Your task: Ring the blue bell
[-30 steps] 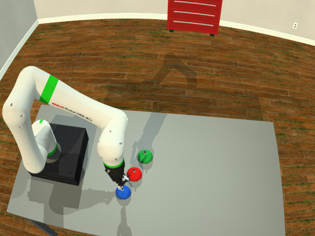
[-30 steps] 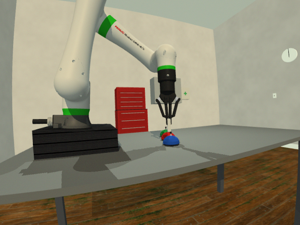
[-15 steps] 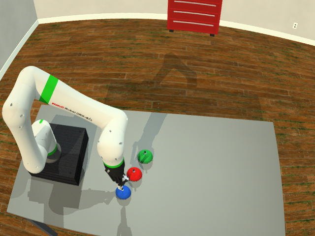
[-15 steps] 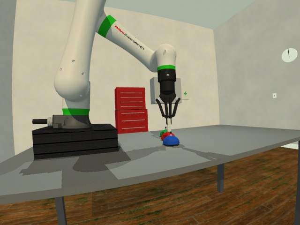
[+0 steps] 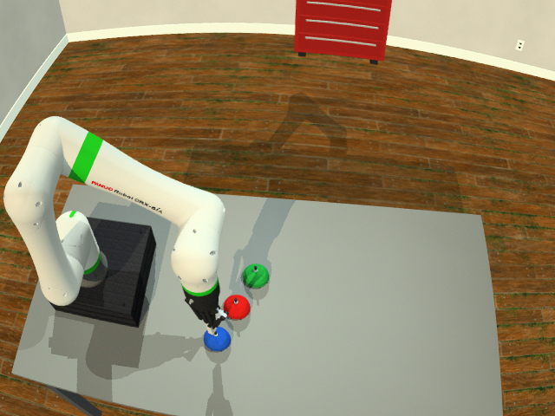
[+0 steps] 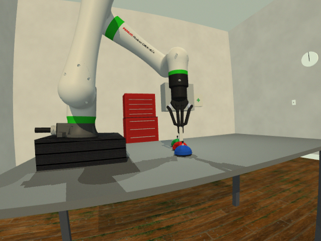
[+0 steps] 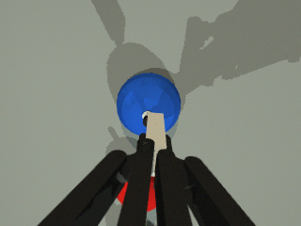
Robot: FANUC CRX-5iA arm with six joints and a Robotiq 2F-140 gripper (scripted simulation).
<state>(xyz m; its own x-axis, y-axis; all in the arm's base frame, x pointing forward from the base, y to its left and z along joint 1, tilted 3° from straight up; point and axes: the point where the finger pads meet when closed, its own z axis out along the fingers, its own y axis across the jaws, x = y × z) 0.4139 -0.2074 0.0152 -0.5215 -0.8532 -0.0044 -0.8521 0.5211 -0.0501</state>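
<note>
Now: hand 6 cm above the blue bell and 1 cm short of it. From my hand the other things lie so: red bell (11 cm to the left, 8 cm ahead, 6 cm below); green bell (22 cm to the left, 14 cm ahead, 6 cm below).
</note>
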